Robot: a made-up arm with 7 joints.
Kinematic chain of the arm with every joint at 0, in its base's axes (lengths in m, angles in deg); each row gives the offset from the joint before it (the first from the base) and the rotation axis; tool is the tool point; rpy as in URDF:
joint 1: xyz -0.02 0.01 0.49 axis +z
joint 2: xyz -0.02 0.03 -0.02 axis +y
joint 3: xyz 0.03 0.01 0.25 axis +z
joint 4: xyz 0.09 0 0.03 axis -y
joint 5: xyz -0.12 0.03 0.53 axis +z
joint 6: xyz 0 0.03 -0.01 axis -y
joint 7: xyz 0.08 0 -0.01 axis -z
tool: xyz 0 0.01 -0.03 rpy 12.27 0.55 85.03
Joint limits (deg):
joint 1: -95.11..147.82
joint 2: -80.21..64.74
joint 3: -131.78..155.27
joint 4: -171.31..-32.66
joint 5: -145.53..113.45
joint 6: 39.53..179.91
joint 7: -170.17..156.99
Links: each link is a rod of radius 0.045 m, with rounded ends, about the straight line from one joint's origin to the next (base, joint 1, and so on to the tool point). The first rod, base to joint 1, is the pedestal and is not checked.
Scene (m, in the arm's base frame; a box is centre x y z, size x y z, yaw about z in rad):
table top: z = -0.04
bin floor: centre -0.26 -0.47 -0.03 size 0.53 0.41 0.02 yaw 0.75
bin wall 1: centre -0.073 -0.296 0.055 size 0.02 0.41 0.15 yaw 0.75
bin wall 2: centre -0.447 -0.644 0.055 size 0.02 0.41 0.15 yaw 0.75
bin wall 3: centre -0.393 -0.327 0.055 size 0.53 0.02 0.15 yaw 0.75
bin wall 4: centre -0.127 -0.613 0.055 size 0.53 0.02 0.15 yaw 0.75
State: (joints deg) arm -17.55 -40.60 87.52 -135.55 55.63 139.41 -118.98
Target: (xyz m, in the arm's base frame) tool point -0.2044 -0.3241 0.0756
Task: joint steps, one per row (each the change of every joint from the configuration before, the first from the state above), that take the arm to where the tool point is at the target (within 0.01 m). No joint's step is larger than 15 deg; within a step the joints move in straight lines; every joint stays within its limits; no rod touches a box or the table.
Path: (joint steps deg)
1: 13.93 7.77 9.54 -4.98 -1.35 -4.48 0.41
2: 13.93 7.77 9.54 -4.98 -1.36 -4.47 0.42
3: 13.93 7.77 9.55 -4.98 -1.35 -4.48 0.41
4: 13.93 7.77 9.54 -4.98 -1.35 -4.47 0.42
5: 13.93 7.77 9.54 -4.98 -1.36 -4.48 0.41
6: 13.93 7.77 9.54 -4.98 -1.35 -4.47 0.42
7: 13.93 7.76 9.54 -4.99 -1.36 -4.48 0.41
8: 3.91 -12.05 0.24 5.53 0.80 2.63 -0.17
9: 3.91 -12.04 0.24 5.53 0.79 2.62 -0.17
10: 3.91 -12.05 0.24 5.53 0.80 2.63 -0.17
11: 3.91 -12.05 0.24 5.54 0.79 2.63 -0.17

